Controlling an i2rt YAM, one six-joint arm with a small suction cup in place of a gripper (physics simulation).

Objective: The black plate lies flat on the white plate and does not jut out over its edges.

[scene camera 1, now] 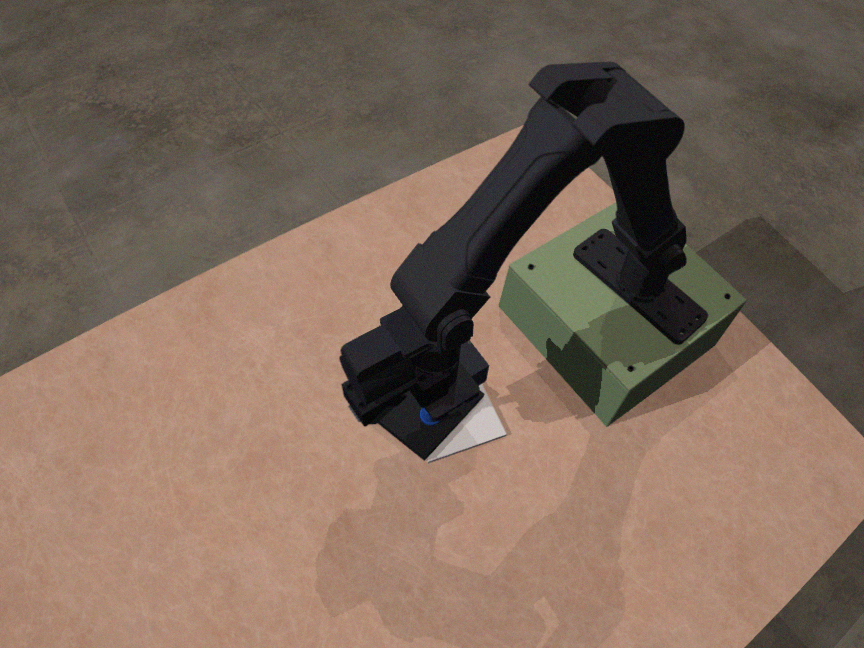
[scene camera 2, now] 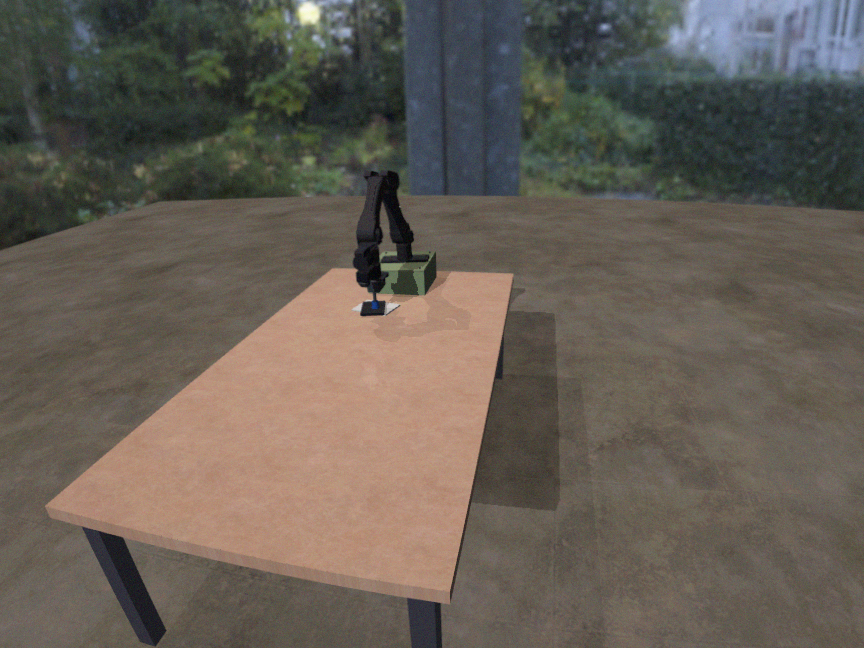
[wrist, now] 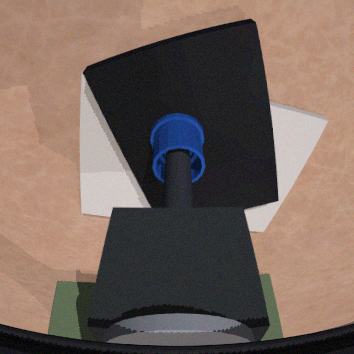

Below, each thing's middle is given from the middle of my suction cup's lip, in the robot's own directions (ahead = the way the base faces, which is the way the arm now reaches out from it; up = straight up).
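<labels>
Black plate (scene camera 1: 403, 421): my suction cup is 10 mm above it, 10 mm past it and 10 mm to the left of it. White plate (scene camera 1: 481, 425): 20 mm below my suction cup, 40 mm behind it and 10 mm to the right of it.
</labels>
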